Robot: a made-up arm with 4 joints. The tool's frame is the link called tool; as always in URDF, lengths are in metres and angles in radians. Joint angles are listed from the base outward.
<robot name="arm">
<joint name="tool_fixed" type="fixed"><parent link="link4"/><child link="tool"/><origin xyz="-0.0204 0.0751 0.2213"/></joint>
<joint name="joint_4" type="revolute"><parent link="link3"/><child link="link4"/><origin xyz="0.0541 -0.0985 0.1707"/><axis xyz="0 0 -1"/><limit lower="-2.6" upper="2.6"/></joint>
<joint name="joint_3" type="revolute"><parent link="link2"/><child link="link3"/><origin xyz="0.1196 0.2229 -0.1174"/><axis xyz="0 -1 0"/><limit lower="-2.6" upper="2.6"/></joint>
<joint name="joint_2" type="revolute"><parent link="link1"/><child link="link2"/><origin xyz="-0.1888 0.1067 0.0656"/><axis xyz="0 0 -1"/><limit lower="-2.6" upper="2.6"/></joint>
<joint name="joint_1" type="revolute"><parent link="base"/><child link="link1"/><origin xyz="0 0 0.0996"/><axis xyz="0 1 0"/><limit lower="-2.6" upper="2.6"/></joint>
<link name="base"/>
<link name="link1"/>
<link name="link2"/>
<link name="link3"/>
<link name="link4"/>
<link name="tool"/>
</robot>
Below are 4 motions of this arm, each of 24 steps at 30 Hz.
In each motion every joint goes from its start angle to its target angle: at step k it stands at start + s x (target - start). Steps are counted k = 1, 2, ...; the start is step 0. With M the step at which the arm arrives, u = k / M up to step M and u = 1 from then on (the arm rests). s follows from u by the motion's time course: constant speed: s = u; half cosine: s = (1 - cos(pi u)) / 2; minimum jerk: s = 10 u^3 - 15 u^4 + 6 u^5.
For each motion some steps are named. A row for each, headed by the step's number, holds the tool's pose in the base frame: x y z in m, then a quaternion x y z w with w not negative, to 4 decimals.
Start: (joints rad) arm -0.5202 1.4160 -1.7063 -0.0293
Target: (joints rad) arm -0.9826 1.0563 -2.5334 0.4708
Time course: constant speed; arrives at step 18
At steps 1, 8, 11, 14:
1: 0.1615 -0.3501 0.0157 0.5867 0.4342 -0.2626 0.6311
8: 0.2923 -0.2488 -0.0198 0.5277 0.5585 -0.1604 0.6196
11: 0.3390 -0.1924 -0.0247 0.4829 0.6075 -0.1221 0.6188
14: 0.3776 -0.1307 -0.0258 0.4278 0.6522 -0.0886 0.6195

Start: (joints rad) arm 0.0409 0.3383 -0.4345 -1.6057
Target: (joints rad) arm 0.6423 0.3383 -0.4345 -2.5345
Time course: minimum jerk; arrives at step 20
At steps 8, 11, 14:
8: 0.1658 0.0916 0.3771 0.2722 0.1736 0.6605 0.6779
11: 0.2130 0.0735 0.3383 0.3525 0.1856 0.7149 0.5746
14: 0.2502 0.0597 0.2948 0.4270 0.1801 0.7460 0.4783

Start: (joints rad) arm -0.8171 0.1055 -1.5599 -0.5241
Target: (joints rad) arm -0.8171 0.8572 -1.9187 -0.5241
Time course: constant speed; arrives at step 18
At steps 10, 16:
10: 0.3219 0.0097 0.2612 0.3534 0.3591 0.1533 0.8501
16: 0.3217 -0.1099 0.1946 0.4768 0.3575 0.1264 0.7930

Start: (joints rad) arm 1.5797 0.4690 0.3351 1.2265
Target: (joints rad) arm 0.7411 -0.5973 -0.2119 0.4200
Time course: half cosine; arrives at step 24
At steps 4, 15, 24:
4: 0.3556 0.2212 0.1328 -0.4418 0.3832 -0.5446 0.6012
15: 0.2680 0.3542 0.3045 -0.1039 0.4866 -0.1700 0.8506
24: 0.1542 0.4231 0.3889 -0.0161 0.4448 0.1007 0.8898

